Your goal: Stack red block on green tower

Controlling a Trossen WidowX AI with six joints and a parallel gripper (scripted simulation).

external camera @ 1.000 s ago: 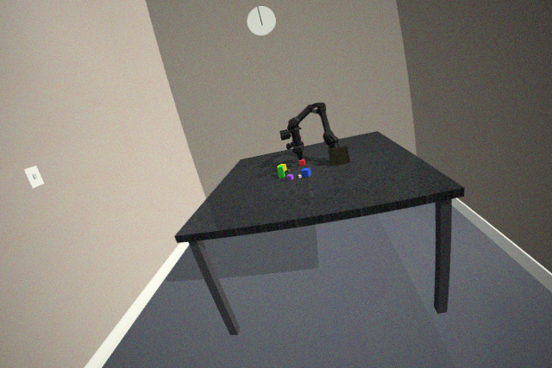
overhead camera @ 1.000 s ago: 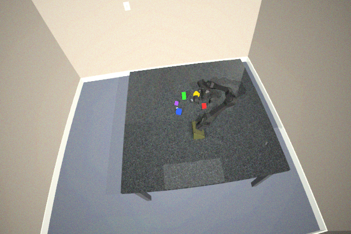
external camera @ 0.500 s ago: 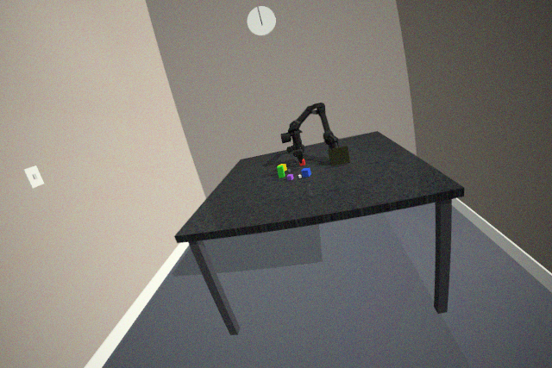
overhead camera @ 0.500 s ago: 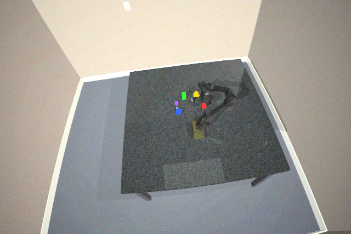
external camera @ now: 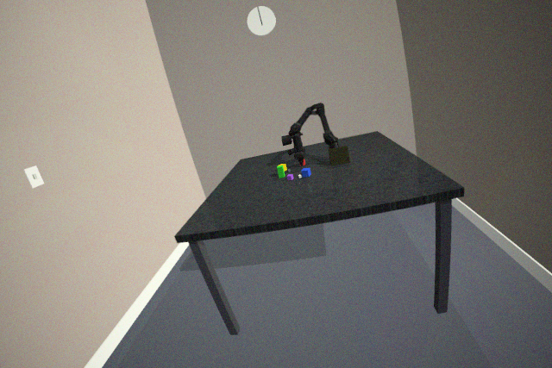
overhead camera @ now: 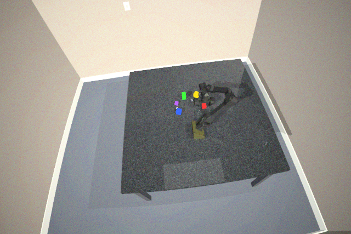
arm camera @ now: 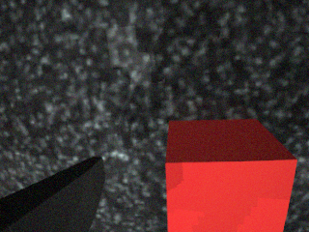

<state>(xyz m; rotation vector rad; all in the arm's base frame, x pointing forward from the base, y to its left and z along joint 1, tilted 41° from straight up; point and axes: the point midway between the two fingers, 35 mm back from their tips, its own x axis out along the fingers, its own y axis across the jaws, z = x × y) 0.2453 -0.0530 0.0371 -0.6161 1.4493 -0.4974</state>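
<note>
My gripper tip is now 1 cm below the red block. The rest, counted from my gripper tip: yellow block: 13 cm ahead, 6 cm to the left, 1 cm above; blue block: 6 cm behind, 23 cm to the left, 1 cm above; purple block: 4 cm ahead, 25 cm to the left, 1 cm above.
</note>
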